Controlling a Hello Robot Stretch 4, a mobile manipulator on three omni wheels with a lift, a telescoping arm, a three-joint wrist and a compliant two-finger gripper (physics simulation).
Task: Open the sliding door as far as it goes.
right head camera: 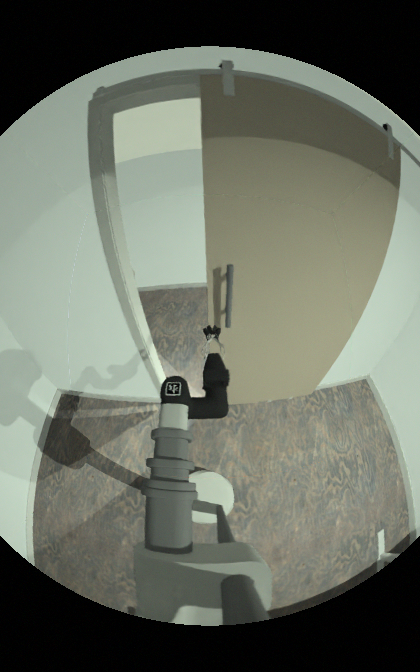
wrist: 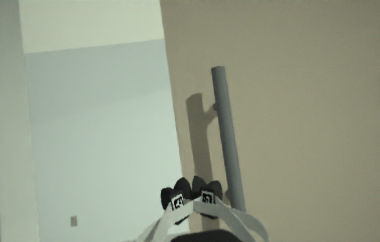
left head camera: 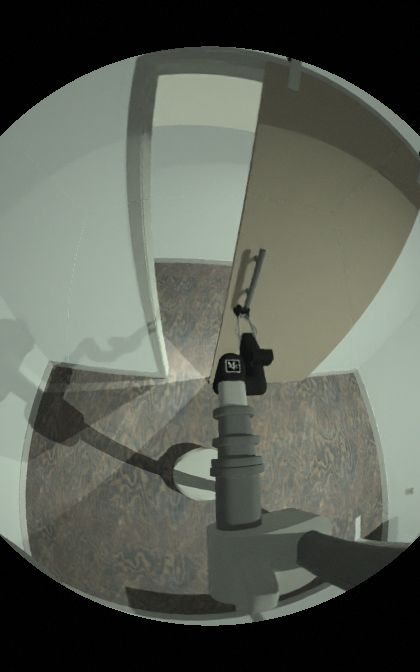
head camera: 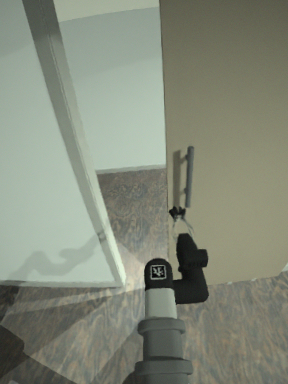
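Where they show: gripper, fingertip midpoint: [right head camera: 211, 326] [wrist: 189, 190] [left head camera: 240, 306] [head camera: 176, 207]; robot's base, link origin: [right head camera: 204, 495] [left head camera: 201, 472].
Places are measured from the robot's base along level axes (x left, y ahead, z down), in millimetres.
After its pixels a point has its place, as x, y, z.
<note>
The tan sliding door [head camera: 230, 100] @[-327, 814, -1432] [left head camera: 310, 225] @[-368, 814, -1412] [right head camera: 300, 215] @[-456, 816, -1488] [wrist: 310, 100] @[-357, 815, -1196] stands partly open, with a gap between its left edge and the left door frame. Its grey vertical bar handle [head camera: 190, 175] @[-164, 742, -1150] [left head camera: 255, 280] @[-166, 743, -1129] [right head camera: 229, 296] @[-165, 742, -1136] [wrist: 227, 135] @[-160, 743, -1148] is near the door's left edge. My gripper [head camera: 177, 213] @[-83, 601, -1096] [left head camera: 241, 311] @[-83, 601, -1096] [right head camera: 212, 331] @[-83, 601, -1096] [wrist: 189, 190] @[-83, 601, -1096] is shut and empty, fingertips together. In the wrist view it shows left of the handle's lower part, over the door's left edge. In the head view it is just below and left of the handle's lower end. Whether it touches the door, I cannot tell.
The left door frame [head camera: 82, 135] @[326, 936, -1314] [left head camera: 140, 200] @[330, 851, -1423] [right head camera: 107, 210] @[328, 855, -1541] borders the opening, with a pale wall [head camera: 30, 200] @[724, 858, -1002] beside it. A pale room and wood floor [head camera: 135, 200] @[280, 2145, 28] show through the gap. A rail with hangers [right head camera: 227, 80] runs above the door. A white round disc [left head camera: 195, 470] @[47, 28, -187] [right head camera: 215, 492] @[-81, 34, -187] is by my arm.
</note>
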